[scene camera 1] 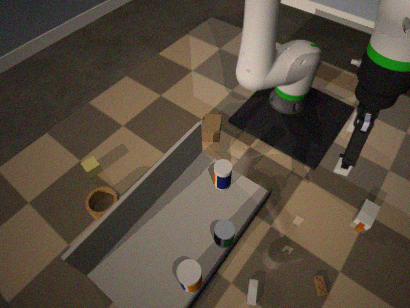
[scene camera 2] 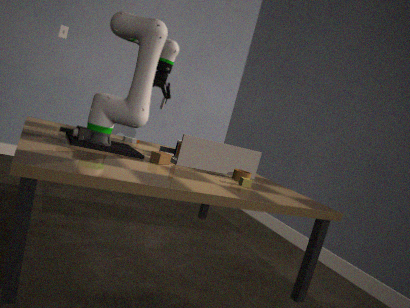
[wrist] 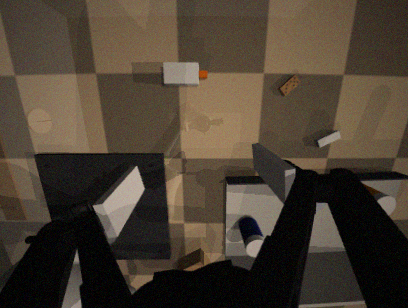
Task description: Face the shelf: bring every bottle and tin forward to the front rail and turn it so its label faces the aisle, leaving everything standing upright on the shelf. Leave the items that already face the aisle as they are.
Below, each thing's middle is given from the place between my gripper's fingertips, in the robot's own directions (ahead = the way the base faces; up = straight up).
Now: the grey shelf [wrist: 234,180] 320 mm ahead of my hand, 280 mm to the right of it and 180 mm below it. Also, from my hand: shelf back wall [scene camera 1: 92,247]: 310 mm ahead, 410 mm to the right, 180 mm below; then grey shelf board [scene camera 1: 180,225]: 320 mm ahead, 270 mm to the right, 250 mm below.
